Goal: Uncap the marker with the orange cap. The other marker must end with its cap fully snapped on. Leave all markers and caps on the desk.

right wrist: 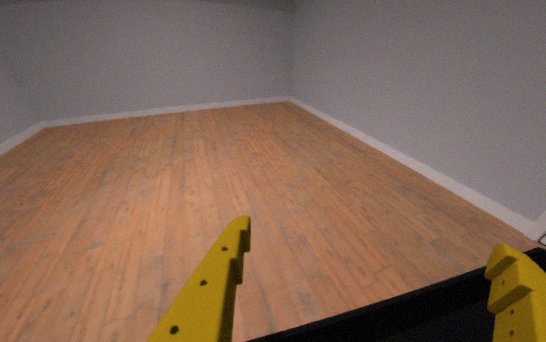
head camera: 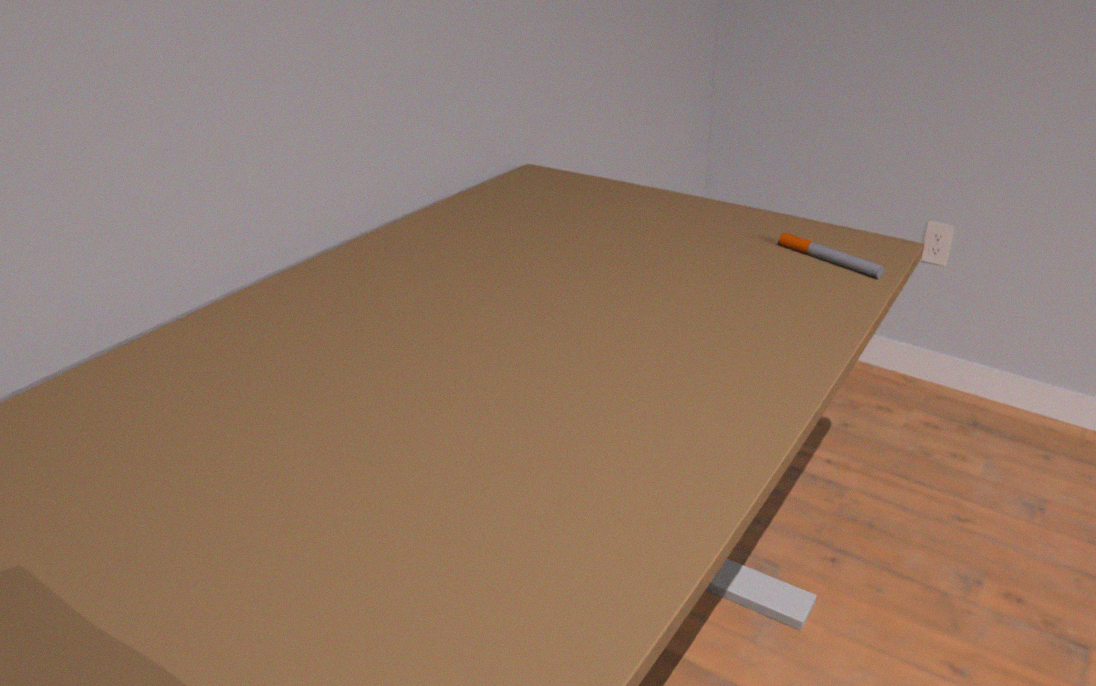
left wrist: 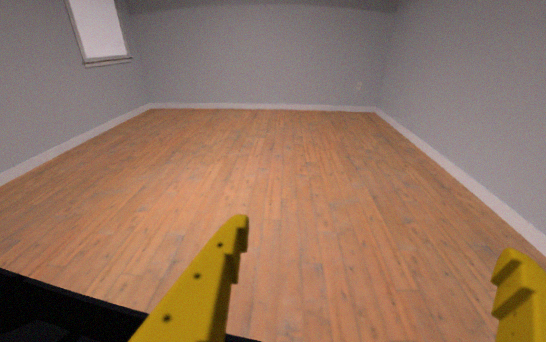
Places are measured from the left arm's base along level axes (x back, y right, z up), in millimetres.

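Pixels of known places: left end effector, tool point: (left wrist: 247,228); right end effector, tool point: (right wrist: 249,229).
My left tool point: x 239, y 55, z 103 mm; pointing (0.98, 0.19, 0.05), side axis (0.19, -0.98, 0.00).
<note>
Ahead of a thing's pixels: the offset from my left tool point to its middle. Level surfaces: height alone.
A marker with a grey barrel @[dx -704, dy +1175, dz -148 mm] (head camera: 846,260) and an orange cap @[dx -763, dy +1181, dz -147 mm] (head camera: 795,242) lies on the desk @[dz -157 mm] (head camera: 452,388), near its far right corner in the head view. The cap sits on the barrel's left end. The other marker does not show in these views. My left gripper (left wrist: 372,235) is open, with a wide gap between its jaws and floor beyond them. My right gripper (right wrist: 367,234) is open and empty in the same way. Neither gripper shows in the head view, and both are away from the marker.
A grey desk foot (head camera: 764,592) sticks out below the desk's right edge. A wall with a power outlet (head camera: 938,243) stands behind the far end. Black cart parts (left wrist: 55,305) (right wrist: 400,310) show low in both wrist views. Wooden floor stretches ahead of both grippers to the walls.
</note>
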